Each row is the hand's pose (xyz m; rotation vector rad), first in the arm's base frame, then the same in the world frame.
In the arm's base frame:
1: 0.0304 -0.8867 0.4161 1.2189 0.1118 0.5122
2: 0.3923 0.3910 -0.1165 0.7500 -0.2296 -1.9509
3: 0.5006 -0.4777 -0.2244 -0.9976 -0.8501 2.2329
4: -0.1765 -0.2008 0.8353 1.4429 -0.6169 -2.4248
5: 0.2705 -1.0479 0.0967 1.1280 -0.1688 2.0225
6: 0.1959 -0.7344 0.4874 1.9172 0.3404 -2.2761
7: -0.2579 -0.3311 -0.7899 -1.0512 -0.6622 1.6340
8: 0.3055 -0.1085 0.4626 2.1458 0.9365 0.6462
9: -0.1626 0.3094 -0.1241 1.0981 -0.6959 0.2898
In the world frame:
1: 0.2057 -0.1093 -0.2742 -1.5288 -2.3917 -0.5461
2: -0.3676 -0.1018 1.0367 -0.5690 1.7042 -0.3724
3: -0.5640 -0.1484 0.1780 -2.1389 1.1252 -1.6441
4: 0.6916 0.0550 0.3785 -0.5942 1.3723 -1.3213
5: -0.2004 -0.1487 -0.4127 -2.0233 -0.6969 -0.3770
6: 0.1580 0.0720 -0.1309 -1.0370 1.9369 -1.5669
7: -0.4817 -1.0800 0.3826 2.0058 -0.6211 2.2124
8: 0.0990 0.1795 0.4930 -0.6788 -1.8319 0.3863
9: -0.0120 -0.5297 0.9650 1.8637 1.9754 0.2310

